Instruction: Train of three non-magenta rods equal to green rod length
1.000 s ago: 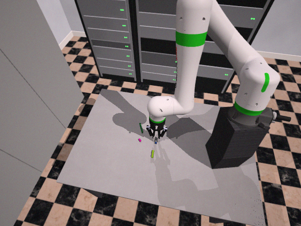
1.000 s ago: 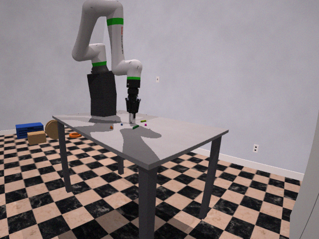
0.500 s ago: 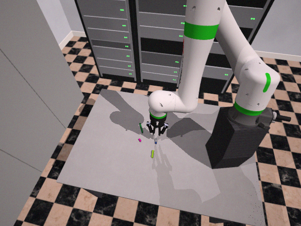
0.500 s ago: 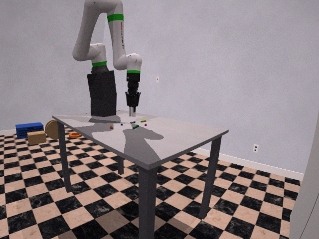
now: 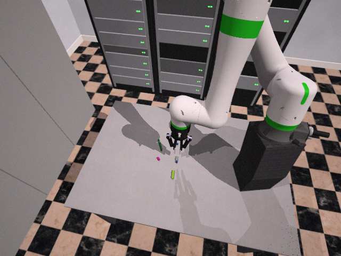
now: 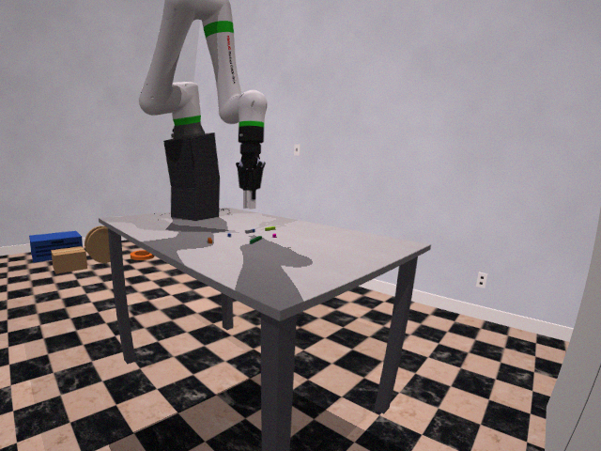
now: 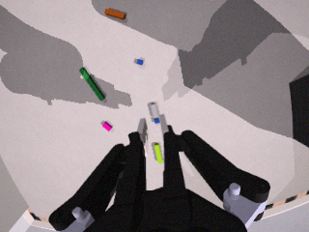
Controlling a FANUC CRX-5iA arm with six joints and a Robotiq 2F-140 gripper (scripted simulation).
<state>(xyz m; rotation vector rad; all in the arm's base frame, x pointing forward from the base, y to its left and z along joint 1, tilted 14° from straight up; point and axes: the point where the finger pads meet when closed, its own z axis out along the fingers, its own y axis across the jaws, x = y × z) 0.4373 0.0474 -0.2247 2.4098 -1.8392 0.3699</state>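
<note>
My hand is 190 mm to the left of the orange rod, 120 mm above it and 90 mm short of it. Round my hand: magenta rod: 120 mm below, 110 mm ahead, 40 mm to the left; grey rod: 120 mm below; lime rod: 120 mm below, 100 mm to the left, 10 mm behind.
</note>
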